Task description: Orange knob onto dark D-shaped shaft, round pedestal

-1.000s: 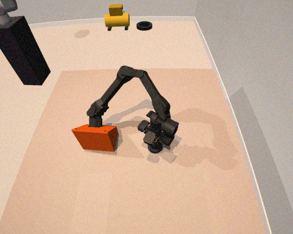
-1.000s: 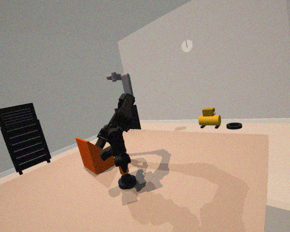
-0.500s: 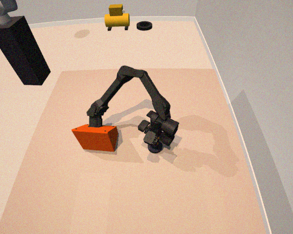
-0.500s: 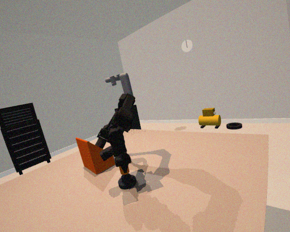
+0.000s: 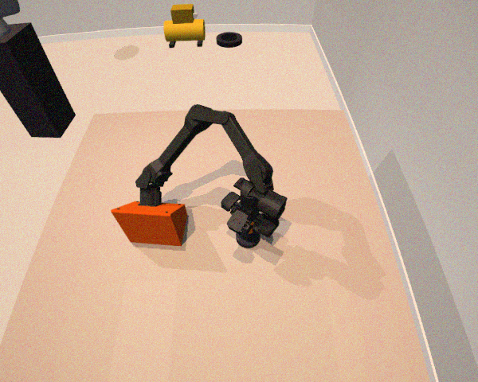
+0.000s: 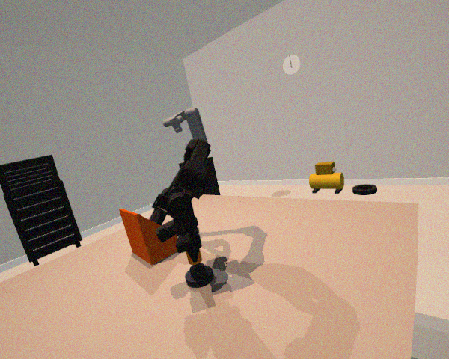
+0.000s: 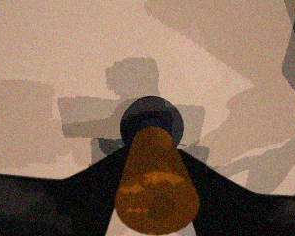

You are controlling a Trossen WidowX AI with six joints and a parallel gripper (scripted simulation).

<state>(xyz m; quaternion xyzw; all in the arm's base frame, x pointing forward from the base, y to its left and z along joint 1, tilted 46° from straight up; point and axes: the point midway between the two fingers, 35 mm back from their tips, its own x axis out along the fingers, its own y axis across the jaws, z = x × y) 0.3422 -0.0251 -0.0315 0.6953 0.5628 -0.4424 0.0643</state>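
My gripper tip is now 2 cm below the orange knob. From my gripper tip the other things lie so: dark round pedestal (4 cm below).
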